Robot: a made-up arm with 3 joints.
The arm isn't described. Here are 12 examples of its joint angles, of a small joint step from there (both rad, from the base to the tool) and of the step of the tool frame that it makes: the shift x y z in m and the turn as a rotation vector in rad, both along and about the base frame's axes.
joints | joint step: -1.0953 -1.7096 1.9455 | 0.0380 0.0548 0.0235
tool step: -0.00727 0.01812 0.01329 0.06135 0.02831 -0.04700
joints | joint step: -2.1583 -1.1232 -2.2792 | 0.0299 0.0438 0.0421
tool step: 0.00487 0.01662 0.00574 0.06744 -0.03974 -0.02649
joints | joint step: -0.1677 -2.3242 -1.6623 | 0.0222 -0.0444 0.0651
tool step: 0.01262 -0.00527 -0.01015 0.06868 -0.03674 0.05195
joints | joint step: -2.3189 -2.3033 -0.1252 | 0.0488 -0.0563 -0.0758
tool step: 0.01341 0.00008 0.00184 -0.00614 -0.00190 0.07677
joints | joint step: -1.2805 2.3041 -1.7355 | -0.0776 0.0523 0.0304
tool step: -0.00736 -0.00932 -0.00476 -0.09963 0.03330 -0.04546
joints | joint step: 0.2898 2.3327 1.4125 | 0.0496 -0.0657 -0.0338
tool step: 0.00622 -0.01759 0.02378 0.07479 -0.05551 -0.04175
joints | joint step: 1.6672 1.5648 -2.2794 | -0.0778 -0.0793 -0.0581
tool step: -0.00068 -0.01721 0.02188 -0.01970 0.00191 -0.07929
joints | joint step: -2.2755 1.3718 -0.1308 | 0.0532 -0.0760 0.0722
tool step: -0.01703 0.02841 0.00011 -0.01703 0.03444 0.06978
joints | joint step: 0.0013 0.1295 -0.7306 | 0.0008 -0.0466 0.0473
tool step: -0.01701 0.00083 -0.00329 -0.00421 -0.04651 -0.04712
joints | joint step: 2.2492 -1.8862 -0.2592 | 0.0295 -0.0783 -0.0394
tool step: 0.01681 0.01150 0.00678 -0.00747 0.06055 -0.05148
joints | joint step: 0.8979 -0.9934 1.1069 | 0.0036 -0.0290 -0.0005
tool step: -0.00026 0.00624 -0.00605 0.00318 -0.01824 -0.02255
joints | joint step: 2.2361 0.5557 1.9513 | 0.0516 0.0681 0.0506
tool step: 0.02261 0.01492 -0.02002 0.02343 -0.01099 0.07927
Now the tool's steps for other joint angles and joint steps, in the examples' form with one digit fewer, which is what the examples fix.
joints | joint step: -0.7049 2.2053 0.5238 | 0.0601 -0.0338 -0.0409
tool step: 0.0004 -0.0032 0.0214 0.0934 -0.0412 0.0026
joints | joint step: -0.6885 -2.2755 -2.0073 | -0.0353 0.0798 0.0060
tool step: -0.0136 0.0109 0.0108 -0.0306 0.0631 -0.0490
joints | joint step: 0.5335 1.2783 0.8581 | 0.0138 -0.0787 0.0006
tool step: -0.0194 -0.0143 0.0113 0.0132 -0.0674 -0.0407
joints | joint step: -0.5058 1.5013 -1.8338 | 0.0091 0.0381 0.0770
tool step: 0.0010 -0.0088 -0.0012 -0.0678 0.0315 -0.0217
